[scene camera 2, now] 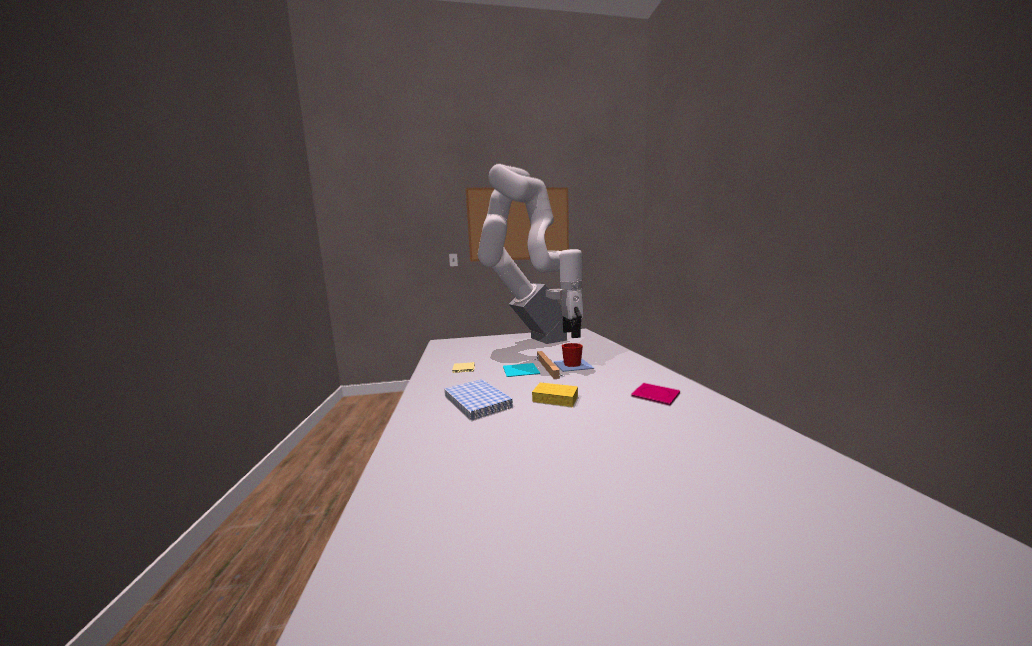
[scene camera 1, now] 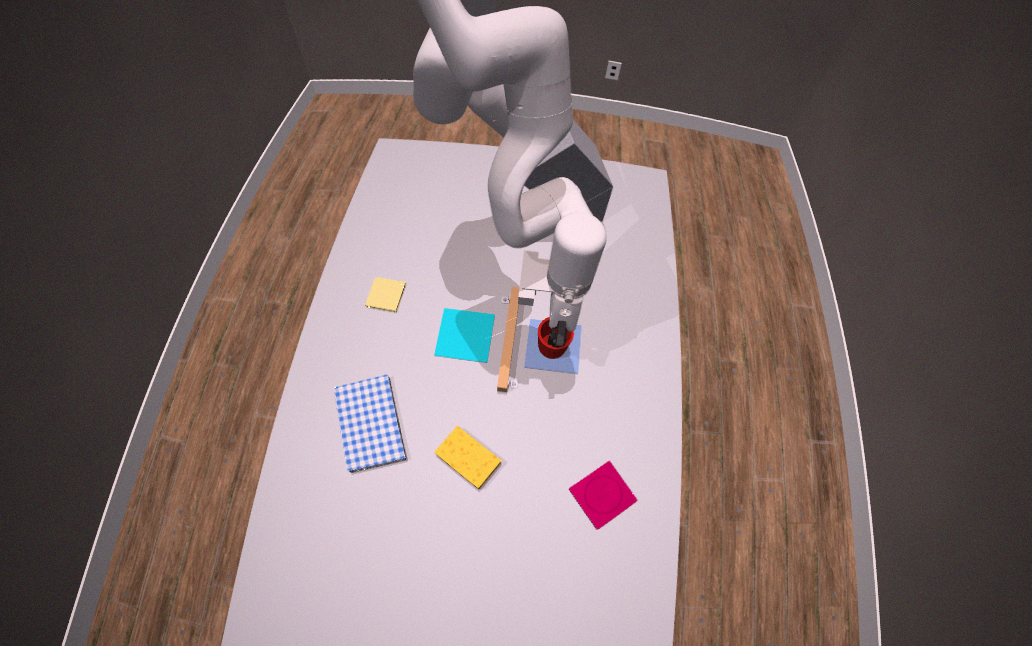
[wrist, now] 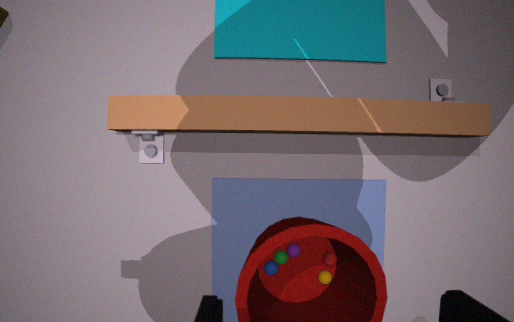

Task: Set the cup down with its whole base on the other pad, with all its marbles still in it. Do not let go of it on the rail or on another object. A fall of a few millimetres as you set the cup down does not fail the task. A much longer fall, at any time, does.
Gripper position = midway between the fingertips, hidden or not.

In view: the gripper [scene camera 1: 557,322] and a rail [scene camera 1: 502,386].
The gripper shows as well in scene camera 2 [scene camera 2: 571,334]. The rail also shows in the wrist view [wrist: 166,113].
